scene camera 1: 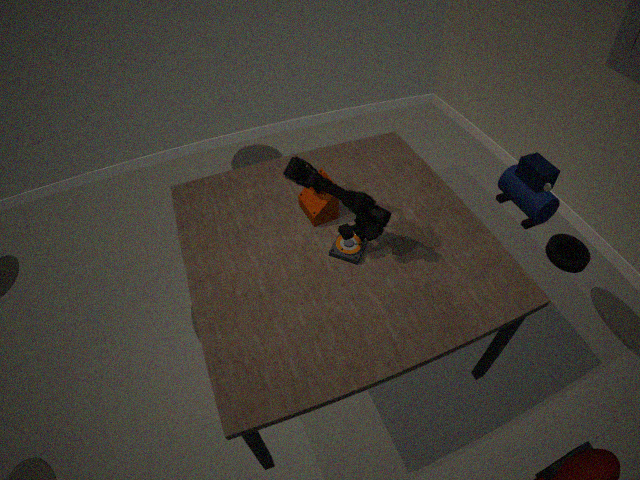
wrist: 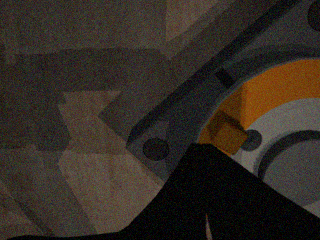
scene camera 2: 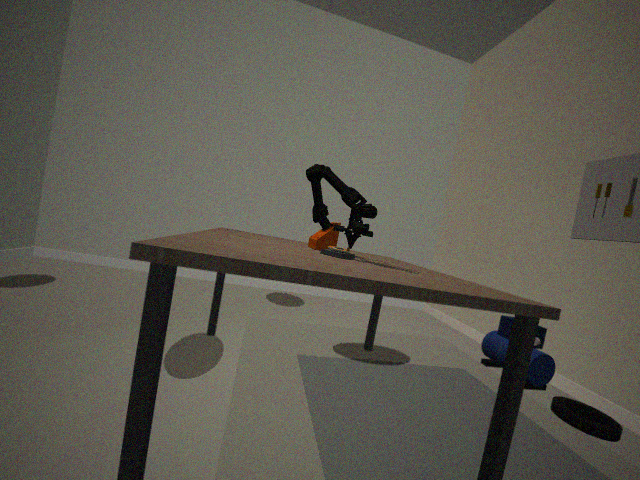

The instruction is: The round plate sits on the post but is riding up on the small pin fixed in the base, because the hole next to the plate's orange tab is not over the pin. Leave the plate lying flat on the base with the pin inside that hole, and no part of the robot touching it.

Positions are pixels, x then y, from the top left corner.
Labels:
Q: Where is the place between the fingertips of my gripper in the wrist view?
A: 200,153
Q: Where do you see a base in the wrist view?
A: At 159,139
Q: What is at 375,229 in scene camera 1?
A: My gripper.

